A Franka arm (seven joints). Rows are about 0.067 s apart.
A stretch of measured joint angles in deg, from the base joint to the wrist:
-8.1 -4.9 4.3 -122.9 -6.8 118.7 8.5
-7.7 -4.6 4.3 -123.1 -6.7 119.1 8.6
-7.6 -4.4 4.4 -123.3 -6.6 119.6 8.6
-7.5 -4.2 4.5 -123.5 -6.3 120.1 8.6
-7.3 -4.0 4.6 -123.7 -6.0 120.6 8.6
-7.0 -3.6 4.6 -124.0 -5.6 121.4 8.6
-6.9 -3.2 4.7 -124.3 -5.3 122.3 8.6
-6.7 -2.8 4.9 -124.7 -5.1 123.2 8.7
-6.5 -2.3 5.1 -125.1 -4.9 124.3 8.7
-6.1 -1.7 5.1 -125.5 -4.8 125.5 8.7
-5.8 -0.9 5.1 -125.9 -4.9 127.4 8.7
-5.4 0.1 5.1 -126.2 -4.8 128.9 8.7
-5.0 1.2 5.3 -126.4 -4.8 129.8 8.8
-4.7 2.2 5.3 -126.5 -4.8 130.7 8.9
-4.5 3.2 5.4 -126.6 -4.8 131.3 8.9
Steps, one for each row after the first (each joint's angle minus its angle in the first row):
0.4 0.3 0.0 -0.2 0.1 0.4 0.1
0.5 0.5 0.1 -0.4 0.2 0.9 0.1
0.6 0.7 0.2 -0.6 0.5 1.4 0.1
0.8 0.9 0.3 -0.8 0.8 1.9 0.1
1.1 1.3 0.3 -1.1 1.2 2.7 0.1
1.2 1.7 0.4 -1.4 1.5 3.6 0.1
1.4 2.1 0.6 -1.8 1.7 4.5 0.2
1.6 2.6 0.8 -2.2 1.9 5.6 0.2
2.0 3.2 0.8 -2.6 2.0 6.8 0.2
2.3 4.0 0.8 -3.0 1.9 8.7 0.2
2.7 5.0 0.8 -3.3 2.0 10.2 0.2
3.1 6.1 1.0 -3.5 2.0 11.1 0.3
3.4 7.1 1.0 -3.6 2.0 12.0 0.4
3.6 8.1 1.1 -3.7 2.0 12.6 0.4

